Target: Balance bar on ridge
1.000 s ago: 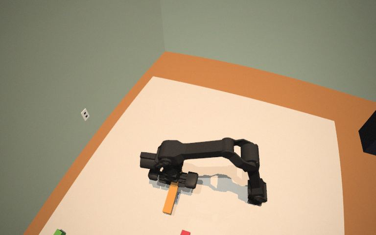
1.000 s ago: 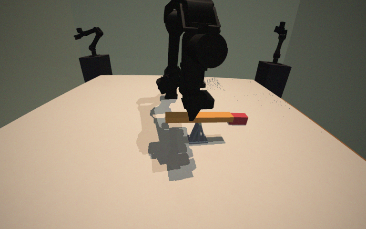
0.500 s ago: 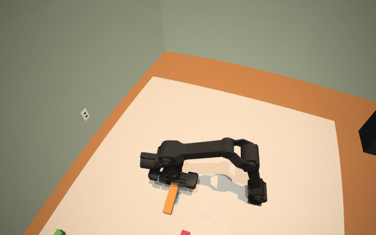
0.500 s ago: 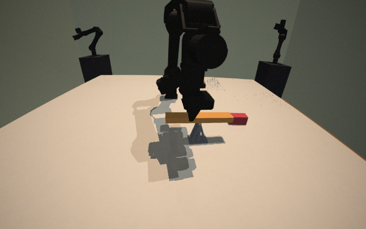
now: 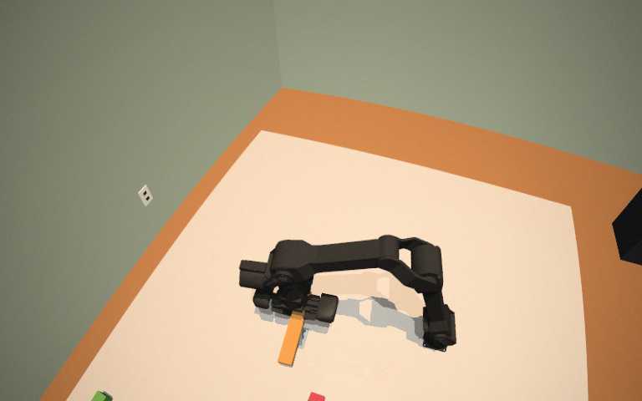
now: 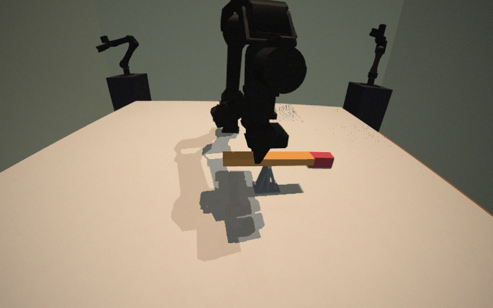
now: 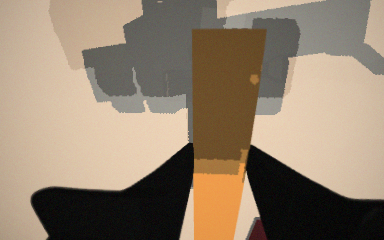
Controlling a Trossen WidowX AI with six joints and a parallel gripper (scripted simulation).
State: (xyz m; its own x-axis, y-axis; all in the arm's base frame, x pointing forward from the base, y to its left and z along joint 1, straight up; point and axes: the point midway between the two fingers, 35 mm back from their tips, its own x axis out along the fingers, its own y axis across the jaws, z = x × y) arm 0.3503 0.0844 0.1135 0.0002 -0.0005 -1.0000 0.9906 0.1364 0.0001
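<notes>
Right now the orange bar is 3 cm to the left of my gripper tip. Also, from my gripper tip: red block 11 cm behind, 19 cm to the left, 6 cm below; green block 39 cm ahead, 42 cm to the left, 6 cm below.
</notes>
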